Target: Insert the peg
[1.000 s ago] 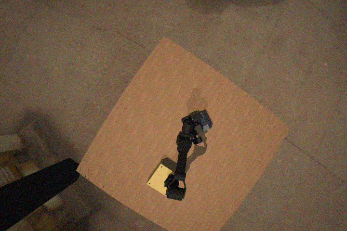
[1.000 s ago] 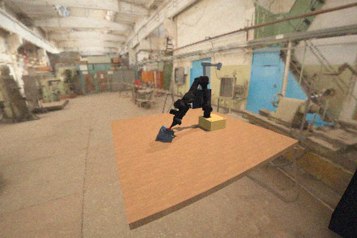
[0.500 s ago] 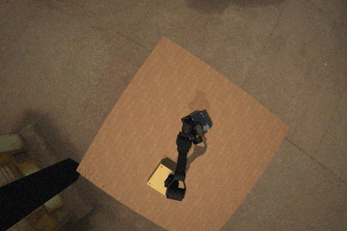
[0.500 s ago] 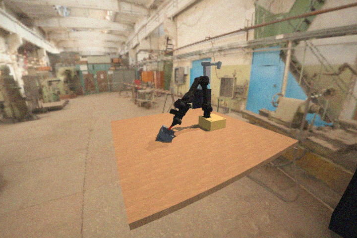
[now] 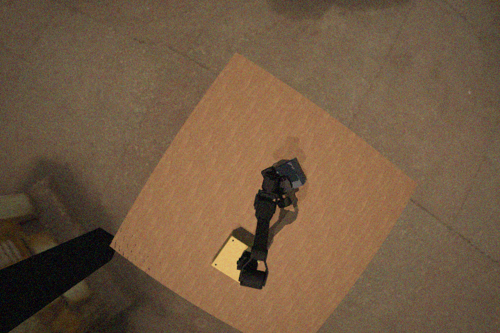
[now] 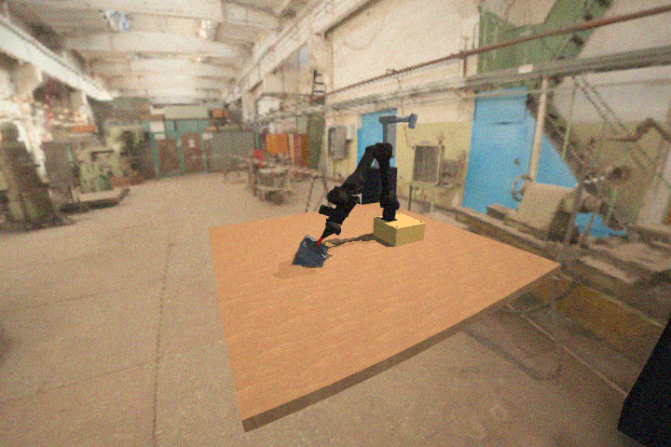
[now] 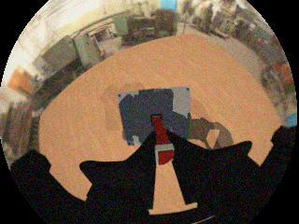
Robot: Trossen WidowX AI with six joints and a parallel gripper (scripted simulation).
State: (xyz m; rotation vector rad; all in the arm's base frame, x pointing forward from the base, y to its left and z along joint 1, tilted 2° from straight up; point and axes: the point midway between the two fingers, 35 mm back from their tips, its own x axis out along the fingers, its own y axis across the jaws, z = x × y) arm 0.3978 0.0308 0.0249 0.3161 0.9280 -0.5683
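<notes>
My gripper tip is 60 mm above the sloped panel, 40 mm short of it and 30 mm to the left of it. Round my gripper tip: red peg: 10 mm to the left, 10 mm behind, 10 mm above.
</notes>
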